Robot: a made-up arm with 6 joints. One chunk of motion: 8 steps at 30 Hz.
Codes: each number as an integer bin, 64 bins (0 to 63) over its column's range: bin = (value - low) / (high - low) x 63, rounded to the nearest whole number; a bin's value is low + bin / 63 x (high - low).
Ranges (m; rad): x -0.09..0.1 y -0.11..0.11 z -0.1..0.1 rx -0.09..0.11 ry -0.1..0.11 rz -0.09..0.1
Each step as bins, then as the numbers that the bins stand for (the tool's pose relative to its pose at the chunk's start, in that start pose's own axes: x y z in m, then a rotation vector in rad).
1 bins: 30 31 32 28 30 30
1 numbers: 0.0005 -0.0017 0.0016 -0.0011 0.0000 0.0005
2 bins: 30 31 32 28 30 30
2 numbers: 0.0005 -0.0017 0.0016 -0.0011 0.0000 0.0005
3 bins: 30 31 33 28 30 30
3 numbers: 0.0005 -0.0017 0.0048 -0.0011 0.0000 0.0005
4 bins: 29 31 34 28 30 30
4 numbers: -0.0025 -0.0017 0.0079 -0.0011 0.0000 0.0005
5 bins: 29 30 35 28 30 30
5 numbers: -0.0025 -0.0052 0.0111 -0.0011 0.0000 0.0005
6 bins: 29 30 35 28 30 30
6 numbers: -0.0025 -0.0052 0.0111 -0.0011 0.0000 0.0005
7 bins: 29 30 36 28 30 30
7 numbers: -0.0025 -0.0052 0.0143 -0.0011 0.0000 0.0005
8 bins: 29 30 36 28 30 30
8 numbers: -0.0025 -0.0052 0.0143 -0.0011 0.0000 0.0005
